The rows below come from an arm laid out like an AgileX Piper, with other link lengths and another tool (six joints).
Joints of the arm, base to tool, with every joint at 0 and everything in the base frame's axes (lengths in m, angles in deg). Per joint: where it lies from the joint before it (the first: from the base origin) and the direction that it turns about. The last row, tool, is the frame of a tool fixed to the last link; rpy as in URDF.
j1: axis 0 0 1 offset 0 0 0.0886
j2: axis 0 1 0 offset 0 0 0
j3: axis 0 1 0 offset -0.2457 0 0.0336
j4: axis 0.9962 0 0.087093 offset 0.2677 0 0.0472
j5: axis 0 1 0 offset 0 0 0
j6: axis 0.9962 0 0.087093 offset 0.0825 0 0.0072
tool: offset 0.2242 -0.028 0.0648 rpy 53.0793 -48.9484 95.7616
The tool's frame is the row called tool.
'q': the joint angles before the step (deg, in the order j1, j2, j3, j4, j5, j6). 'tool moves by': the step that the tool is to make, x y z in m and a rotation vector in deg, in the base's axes. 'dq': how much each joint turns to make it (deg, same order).
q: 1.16, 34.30, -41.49, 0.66, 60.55, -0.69
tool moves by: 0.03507, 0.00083, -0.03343, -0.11, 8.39, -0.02
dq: -0.01, 17.15, -6.95, 0.06, -1.81, -0.01
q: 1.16, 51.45, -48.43, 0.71, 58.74, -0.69
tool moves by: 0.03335, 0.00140, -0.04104, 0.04, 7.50, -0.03
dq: 0.00, 16.12, -7.13, 0.19, -1.49, 0.00
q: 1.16, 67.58, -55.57, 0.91, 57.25, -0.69
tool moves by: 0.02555, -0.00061, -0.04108, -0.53, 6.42, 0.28
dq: -0.01, 13.72, -7.12, -0.31, -0.17, -0.25
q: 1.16, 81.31, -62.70, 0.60, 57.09, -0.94
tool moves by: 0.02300, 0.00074, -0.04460, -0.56, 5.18, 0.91
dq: 0.08, 12.59, -6.65, -0.23, -0.75, -0.81
